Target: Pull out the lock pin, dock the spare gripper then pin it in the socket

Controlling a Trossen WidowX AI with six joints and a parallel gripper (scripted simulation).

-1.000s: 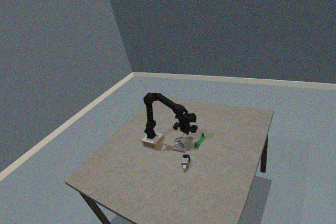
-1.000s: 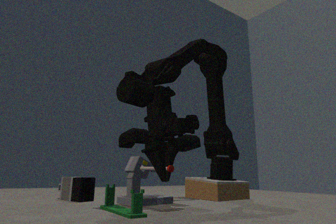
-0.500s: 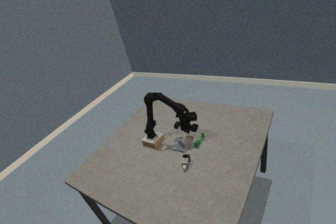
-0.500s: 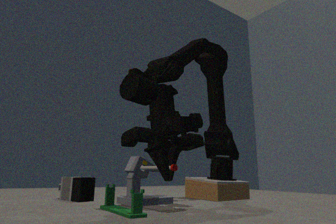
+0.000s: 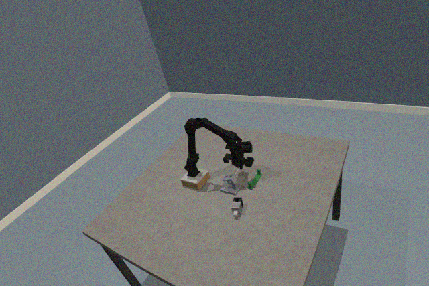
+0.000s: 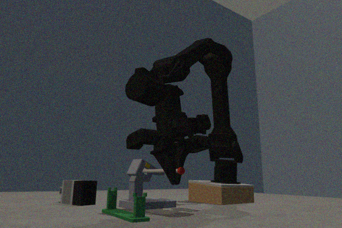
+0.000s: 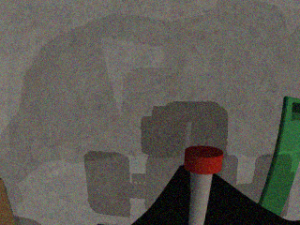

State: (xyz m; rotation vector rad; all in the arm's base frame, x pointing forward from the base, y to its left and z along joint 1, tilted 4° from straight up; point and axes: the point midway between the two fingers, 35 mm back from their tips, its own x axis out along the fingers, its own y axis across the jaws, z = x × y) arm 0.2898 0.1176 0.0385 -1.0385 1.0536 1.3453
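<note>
Now: gripper tip 100 mm short of the green pin rest, 30 mm to the left of it and 30 mm above it. The rest, counted from my gripper tip: spare gripper (100 mm ahead, 280 mm to the right, 30 mm below); then grey mount (10 mm behind, 130 mm to the right).
</note>
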